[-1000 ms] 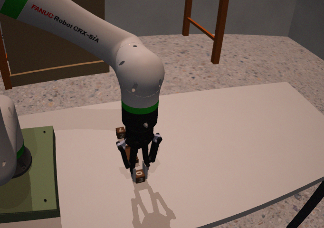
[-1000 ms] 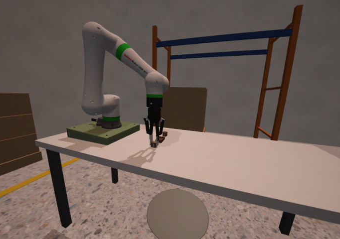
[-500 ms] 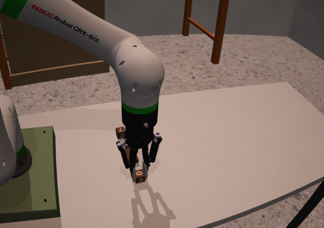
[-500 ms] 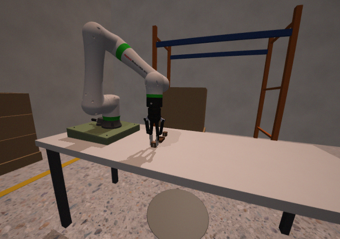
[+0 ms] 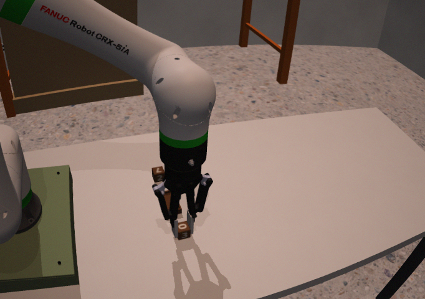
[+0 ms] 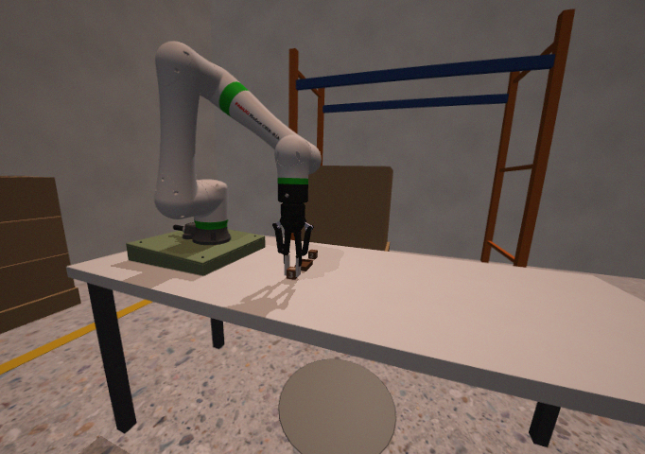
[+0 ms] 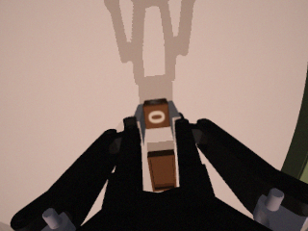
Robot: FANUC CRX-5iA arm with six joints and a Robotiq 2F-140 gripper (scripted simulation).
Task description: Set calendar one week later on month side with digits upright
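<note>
Right now my hand is 110 mm to the right of the brown tray and 40 mm above it.
</note>
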